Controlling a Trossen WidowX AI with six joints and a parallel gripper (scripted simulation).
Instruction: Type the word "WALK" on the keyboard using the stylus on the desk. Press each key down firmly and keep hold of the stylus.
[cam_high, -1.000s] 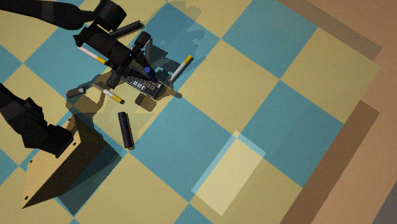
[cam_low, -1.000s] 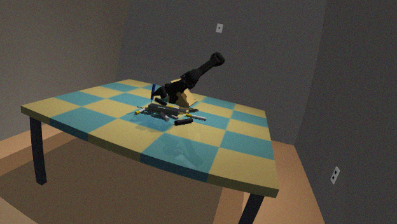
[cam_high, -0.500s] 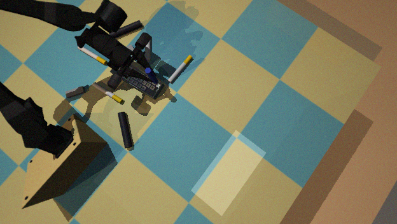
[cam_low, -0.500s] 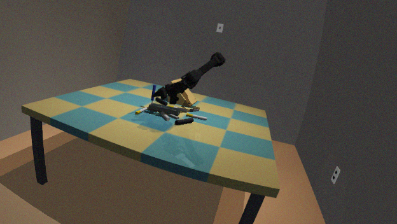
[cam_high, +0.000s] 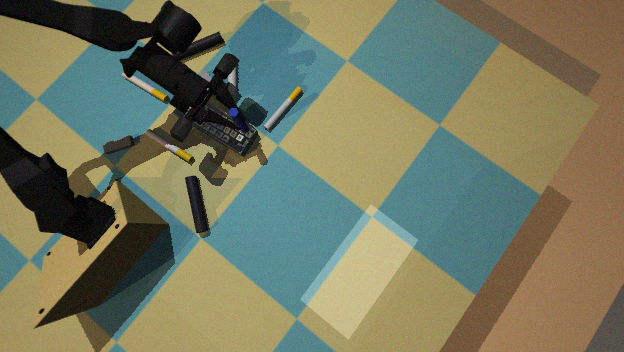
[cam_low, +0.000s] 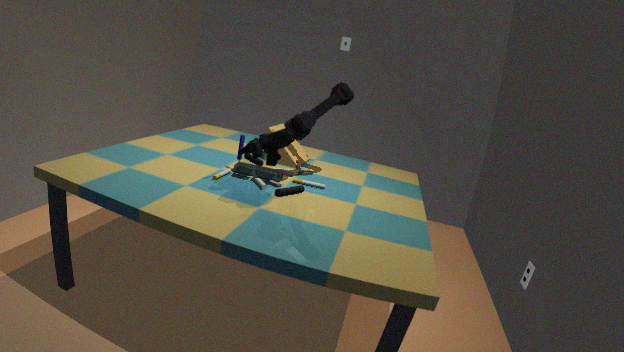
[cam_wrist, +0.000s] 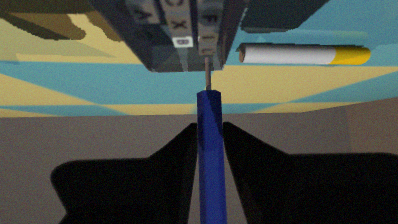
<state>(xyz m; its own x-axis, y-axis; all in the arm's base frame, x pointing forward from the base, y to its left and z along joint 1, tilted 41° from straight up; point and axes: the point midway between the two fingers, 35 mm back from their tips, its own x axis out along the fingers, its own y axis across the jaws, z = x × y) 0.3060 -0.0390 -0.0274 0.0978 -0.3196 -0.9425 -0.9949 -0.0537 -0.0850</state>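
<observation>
My gripper tip is 90 mm short of the white cylinder, 120 mm to the right of it and 60 mm above it. The rest, counted from my gripper tip: small grey block: 190 mm behind, 220 mm to the left, 70 mm below; then stylus: 10 mm below.
</observation>
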